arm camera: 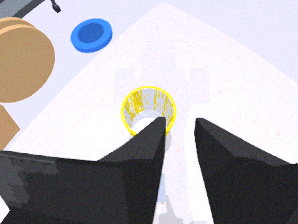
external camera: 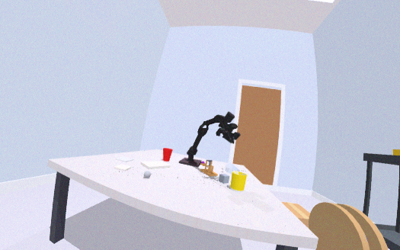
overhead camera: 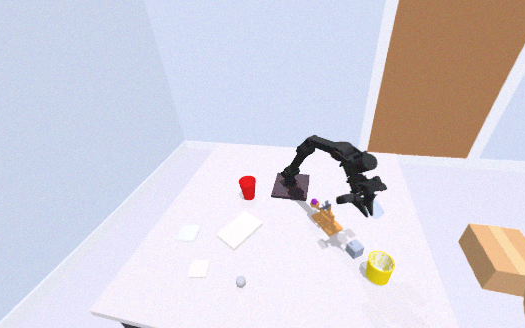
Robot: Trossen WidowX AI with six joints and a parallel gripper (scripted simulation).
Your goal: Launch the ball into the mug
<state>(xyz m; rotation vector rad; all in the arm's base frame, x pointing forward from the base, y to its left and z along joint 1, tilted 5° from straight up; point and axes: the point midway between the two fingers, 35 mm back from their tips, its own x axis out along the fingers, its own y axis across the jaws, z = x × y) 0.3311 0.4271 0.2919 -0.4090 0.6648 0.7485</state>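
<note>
Right now the purple ball is 230 mm behind my gripper tip, 250 mm to the right of it and 220 mm below it. Round my gripper tip: yellow mug (30 mm ahead, 70 mm to the left, 250 mm below); then wooden catapult (200 mm behind, 200 mm to the right, 220 mm below); then grey cube (40 mm behind, 20 mm to the right, 250 mm below).
</note>
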